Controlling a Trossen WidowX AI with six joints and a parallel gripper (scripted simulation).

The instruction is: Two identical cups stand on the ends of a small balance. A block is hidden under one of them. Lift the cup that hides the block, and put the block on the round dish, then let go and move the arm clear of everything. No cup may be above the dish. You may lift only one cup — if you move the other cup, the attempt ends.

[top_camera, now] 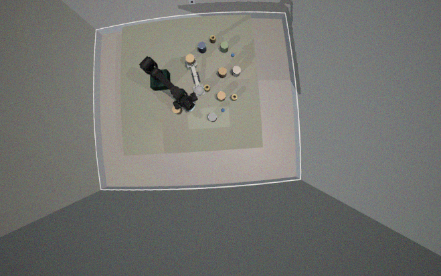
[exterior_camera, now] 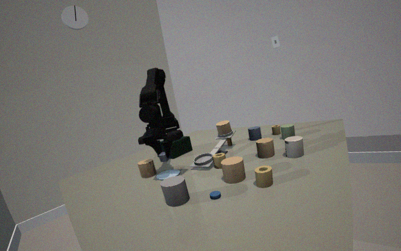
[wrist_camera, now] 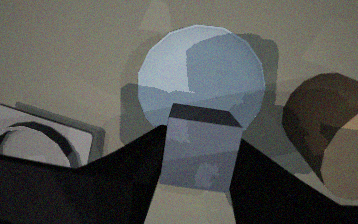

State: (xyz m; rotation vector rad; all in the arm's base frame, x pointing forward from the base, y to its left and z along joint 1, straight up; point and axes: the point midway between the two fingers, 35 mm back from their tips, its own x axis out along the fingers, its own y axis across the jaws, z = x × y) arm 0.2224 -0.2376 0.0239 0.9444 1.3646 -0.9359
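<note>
My gripper tip is 70 mm above the pale blue round dish. From my gripper tip the other things lie so: grey block: 10 mm above; balance: 70 mm ahead, 250 mm to the left, 40 mm below; grey cylinder: 180 mm ahead, 140 mm to the right, 40 mm below.
</note>
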